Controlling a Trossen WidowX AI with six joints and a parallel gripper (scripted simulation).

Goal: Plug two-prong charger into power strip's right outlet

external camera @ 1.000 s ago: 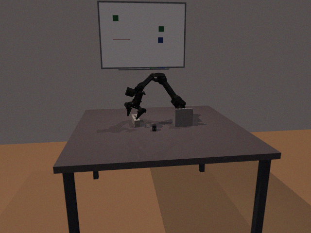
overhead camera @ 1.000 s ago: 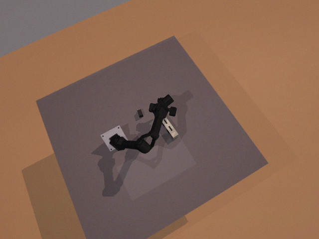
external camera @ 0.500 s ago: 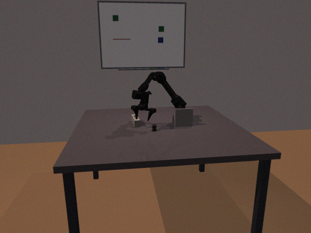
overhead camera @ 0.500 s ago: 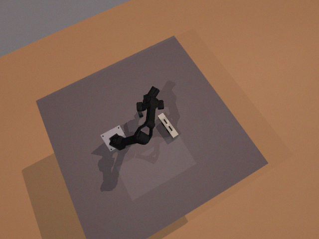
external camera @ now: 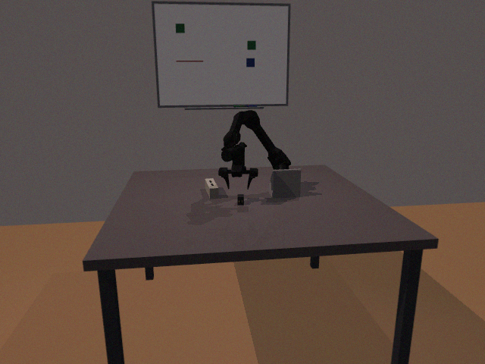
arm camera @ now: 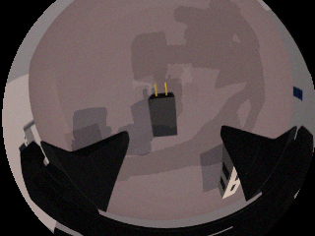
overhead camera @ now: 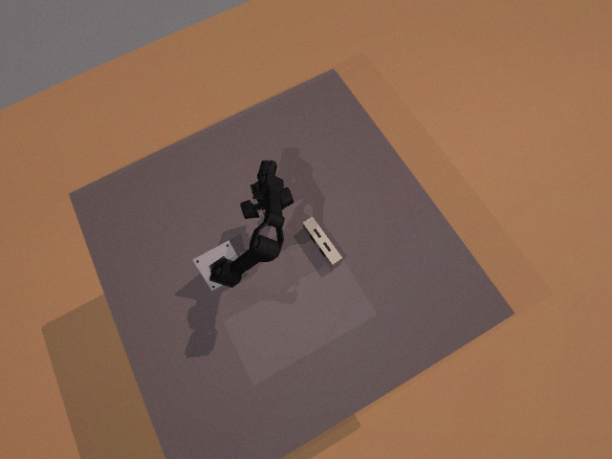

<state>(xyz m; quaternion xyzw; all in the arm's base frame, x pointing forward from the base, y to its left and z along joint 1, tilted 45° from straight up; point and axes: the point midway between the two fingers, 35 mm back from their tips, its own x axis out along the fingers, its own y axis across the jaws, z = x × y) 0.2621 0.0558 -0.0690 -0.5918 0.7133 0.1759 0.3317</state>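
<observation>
My gripper tip is now 50 mm above the two-prong charger, 20 mm to the right of it and 10 mm past it.
</observation>
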